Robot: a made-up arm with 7 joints.
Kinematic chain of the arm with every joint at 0, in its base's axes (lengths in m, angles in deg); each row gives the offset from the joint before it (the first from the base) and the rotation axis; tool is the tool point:
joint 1: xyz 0 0.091 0 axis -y
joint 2: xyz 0 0.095 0 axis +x
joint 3: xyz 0 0 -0.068 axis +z
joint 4: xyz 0 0 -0.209 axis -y
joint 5: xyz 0 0 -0.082 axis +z
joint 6: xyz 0 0 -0.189 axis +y
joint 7: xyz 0 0 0 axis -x
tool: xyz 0 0 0
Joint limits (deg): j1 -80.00..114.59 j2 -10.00..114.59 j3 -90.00..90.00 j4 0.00..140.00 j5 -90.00..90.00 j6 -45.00..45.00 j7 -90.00..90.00
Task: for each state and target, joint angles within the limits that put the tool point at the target. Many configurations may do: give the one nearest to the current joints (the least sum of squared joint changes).
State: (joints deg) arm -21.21 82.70 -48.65 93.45 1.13 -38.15 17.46
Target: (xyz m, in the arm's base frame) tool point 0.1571 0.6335 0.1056
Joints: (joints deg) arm 15.27 114.59 -36.19 55.09 1.13 -38.15 17.46
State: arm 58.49 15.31 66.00 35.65 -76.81 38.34 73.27
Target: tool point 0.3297 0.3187 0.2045
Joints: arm 88.32 -5.48 37.28 83.13 -76.81 38.34 73.27
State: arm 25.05 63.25 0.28 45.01 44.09 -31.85 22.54
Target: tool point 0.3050 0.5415 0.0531
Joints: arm 49.71 61.20 -0.60 61.32 44.09 -31.85 22.54
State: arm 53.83 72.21 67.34 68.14 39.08 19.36 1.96
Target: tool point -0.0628 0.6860 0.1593
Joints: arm 44.59 94.17 60.94 30.66 39.08 19.36 1.96
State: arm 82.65 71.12 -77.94 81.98 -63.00 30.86 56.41
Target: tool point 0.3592 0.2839 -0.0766
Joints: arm 74.03 60.27 -84.66 92.17 -63.00 30.86 56.41
